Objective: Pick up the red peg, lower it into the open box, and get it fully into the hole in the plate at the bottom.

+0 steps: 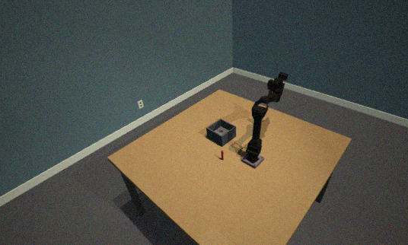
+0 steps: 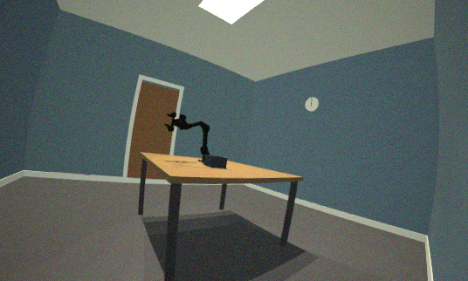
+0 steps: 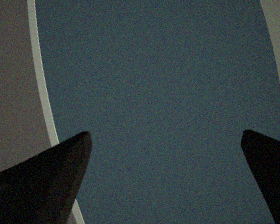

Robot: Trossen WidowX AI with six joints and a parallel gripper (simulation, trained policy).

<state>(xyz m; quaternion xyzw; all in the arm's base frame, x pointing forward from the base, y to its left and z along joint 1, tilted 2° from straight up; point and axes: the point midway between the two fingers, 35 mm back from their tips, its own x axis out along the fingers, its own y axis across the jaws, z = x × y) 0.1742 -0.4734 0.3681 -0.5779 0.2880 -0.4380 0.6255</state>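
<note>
The red peg lies 65 cm to the left of my gripper tip, 34 cm below it and 4 cm behind it. Round my gripper tip: plate 50 cm to the left, 33 cm below, 14 cm ahead; grey box 50 cm to the left, 35 cm below, 14 cm ahead.
</note>
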